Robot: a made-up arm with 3 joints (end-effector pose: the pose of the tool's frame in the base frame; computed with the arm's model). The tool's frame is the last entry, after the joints. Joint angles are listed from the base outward.
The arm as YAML. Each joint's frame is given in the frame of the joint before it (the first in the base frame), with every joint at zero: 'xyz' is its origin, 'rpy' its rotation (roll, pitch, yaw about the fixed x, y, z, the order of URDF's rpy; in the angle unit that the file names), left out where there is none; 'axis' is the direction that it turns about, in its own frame. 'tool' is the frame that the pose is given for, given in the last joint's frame.
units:
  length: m
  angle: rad
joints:
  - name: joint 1
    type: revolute
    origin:
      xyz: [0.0, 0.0, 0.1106]
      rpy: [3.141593, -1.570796, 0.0]
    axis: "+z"
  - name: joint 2
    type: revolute
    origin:
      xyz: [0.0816, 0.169, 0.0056]
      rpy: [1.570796, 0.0, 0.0]
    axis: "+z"
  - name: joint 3
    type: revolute
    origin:
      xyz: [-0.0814, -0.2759, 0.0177]
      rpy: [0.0, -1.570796, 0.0]
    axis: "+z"
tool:
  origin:
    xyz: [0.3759, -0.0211, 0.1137]
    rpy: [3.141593, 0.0, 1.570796]
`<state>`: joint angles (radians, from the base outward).
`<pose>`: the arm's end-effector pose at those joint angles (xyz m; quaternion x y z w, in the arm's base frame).
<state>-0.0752 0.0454 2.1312</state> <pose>0.0504 -0.3410 0.0202 -0.0380 -0.0219 -0.8746 0.4828</pose>
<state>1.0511 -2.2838 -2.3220</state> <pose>0.5039 -0.0397 -0.3543 -0.6384 -0.5048 0.1482 0.5618</pose>
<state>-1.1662 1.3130 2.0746</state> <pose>-0.1669 -0.1509 0.3879 -0.6605 -0.1164 -0.7403 0.0469</pose>
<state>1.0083 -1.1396 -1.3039</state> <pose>-0.0863 0.4562 -0.2627 0.0367 -0.6223 0.2402 0.7442</pose>
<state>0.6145 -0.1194 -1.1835</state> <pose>-0.5986 0.0845 -0.0591 0.2188 -0.2156 0.5158 0.7998</pose>
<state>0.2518 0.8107 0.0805</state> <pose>-0.3196 0.1830 0.3027 0.0996 0.3955 0.0128 0.9129</pose>
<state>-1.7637 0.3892 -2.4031</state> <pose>-0.5434 0.1791 0.5275 -0.1587 0.7507 0.5278 0.3643</pose>
